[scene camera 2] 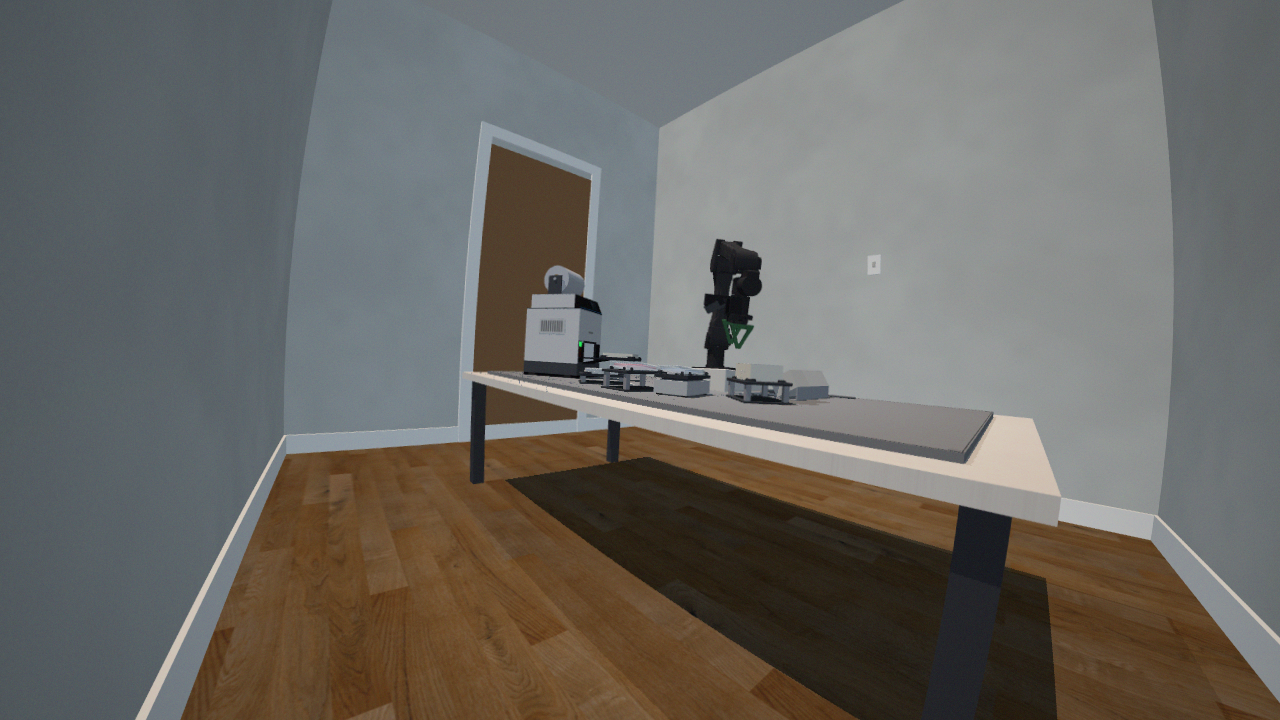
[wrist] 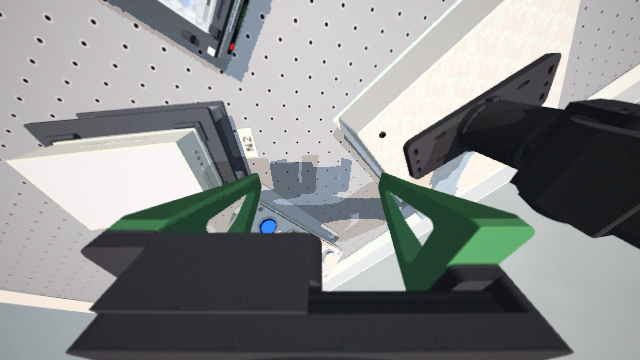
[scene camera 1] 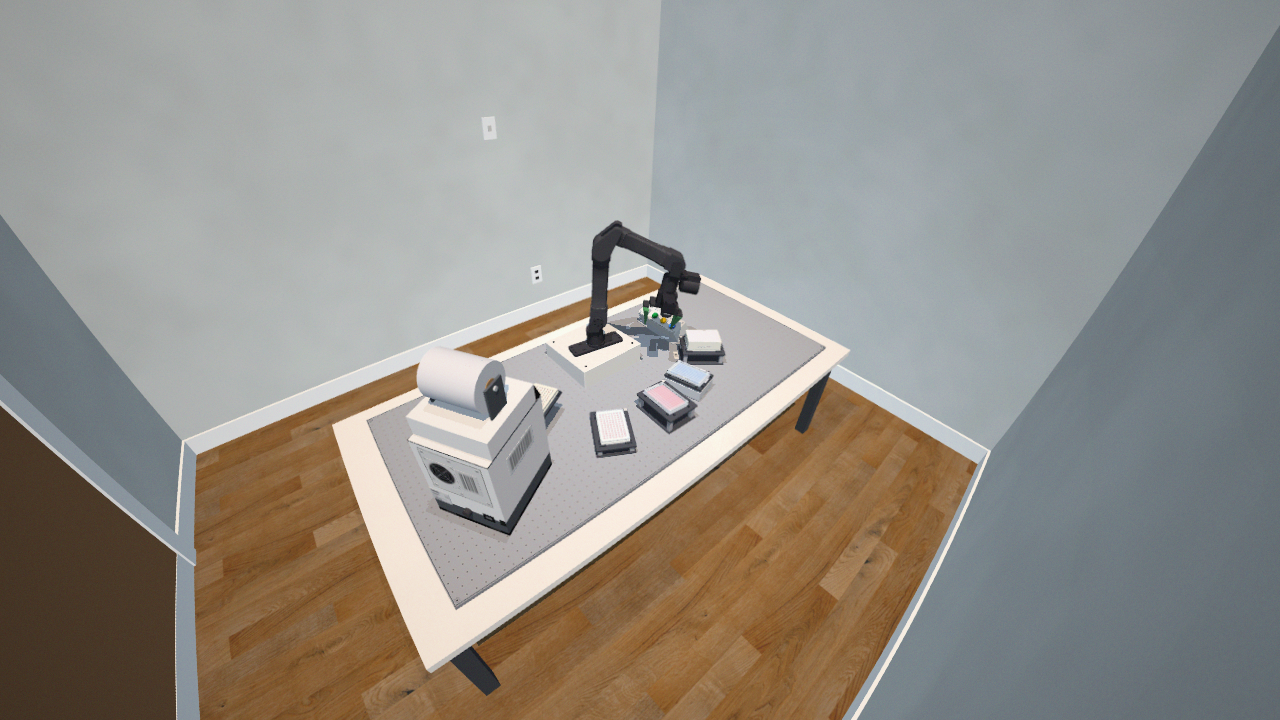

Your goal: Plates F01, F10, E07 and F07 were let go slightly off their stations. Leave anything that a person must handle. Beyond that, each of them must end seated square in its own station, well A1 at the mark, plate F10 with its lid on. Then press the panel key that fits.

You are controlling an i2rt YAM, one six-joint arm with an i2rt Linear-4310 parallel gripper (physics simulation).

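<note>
My gripper [scene camera 1: 662, 317] [scene camera 2: 736, 334] [wrist: 319, 179] is open and empty, fingers pointing down above the button panel [scene camera 1: 666, 332] [scene camera 2: 810, 385]. A blue button [wrist: 268, 226] shows beside the left finger; the rest of the panel is partly hidden by the gripper. A thick white plate or stack [scene camera 1: 703, 339] [scene camera 2: 759, 369] [wrist: 115, 175] sits on the dark station marked N2, left of the gripper in the wrist view. A light-blue plate [scene camera 1: 688, 374], a pink plate [scene camera 1: 665, 396] and a white plate [scene camera 1: 613, 427] are on separate stations. Plate names are not readable.
A tall white machine with a roll [scene camera 1: 460, 378] [scene camera 2: 562, 280] stands at one end of the table, partly hiding another plate [scene camera 1: 548, 395]. The arm's white base block [scene camera 1: 586, 367] [wrist: 400, 100] is near the panel. A station corner with a red light [wrist: 232, 46] shows in the wrist view.
</note>
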